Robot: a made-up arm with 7 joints.
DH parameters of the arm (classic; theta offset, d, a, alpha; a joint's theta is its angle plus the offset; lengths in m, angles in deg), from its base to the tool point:
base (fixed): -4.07 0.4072 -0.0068 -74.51
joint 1: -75.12 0.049 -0.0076 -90
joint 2: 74 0.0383 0.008 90
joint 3: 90 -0.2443 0.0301 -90
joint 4: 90 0.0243 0.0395 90
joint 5: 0 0.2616 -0.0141 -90
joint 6: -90 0.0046 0.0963 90
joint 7: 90 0.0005 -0.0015 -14.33
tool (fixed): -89.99 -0.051 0 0
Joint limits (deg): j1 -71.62..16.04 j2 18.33..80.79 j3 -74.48..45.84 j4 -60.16..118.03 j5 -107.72..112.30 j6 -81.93..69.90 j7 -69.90..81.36
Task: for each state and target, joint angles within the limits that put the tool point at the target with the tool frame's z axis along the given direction. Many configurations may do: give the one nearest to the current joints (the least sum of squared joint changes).
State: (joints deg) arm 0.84 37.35 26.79 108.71 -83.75 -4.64 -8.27
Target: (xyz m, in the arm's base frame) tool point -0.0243 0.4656 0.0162 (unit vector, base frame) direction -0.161 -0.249 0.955
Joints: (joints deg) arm -27.87 49.18 26.77 117.19 -95.65 -48.52 -11.35
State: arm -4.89 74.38 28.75 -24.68 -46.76 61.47 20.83
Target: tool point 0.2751 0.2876 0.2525 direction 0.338 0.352 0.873
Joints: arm 2.15 40.10 40.71 -22.56 -75.52 64.27 11.81
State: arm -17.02 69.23 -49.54 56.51 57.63 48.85 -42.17
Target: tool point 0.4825 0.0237 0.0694 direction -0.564 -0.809 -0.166
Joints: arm -44.73 30.14 -58.28 31.82 57.06 17.20 -37.46
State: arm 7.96 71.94 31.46 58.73 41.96 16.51 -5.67
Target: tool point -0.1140 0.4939 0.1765 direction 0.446 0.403 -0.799
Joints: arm -7.33 54.49 21.38 95.82 50.76 61.29 -2.66
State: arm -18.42 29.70 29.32 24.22 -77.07 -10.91 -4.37
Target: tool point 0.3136 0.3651 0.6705 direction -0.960 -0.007 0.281
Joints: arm -31.37 72.65 45.66 -0.96 -70.80 -0.09 -3.42
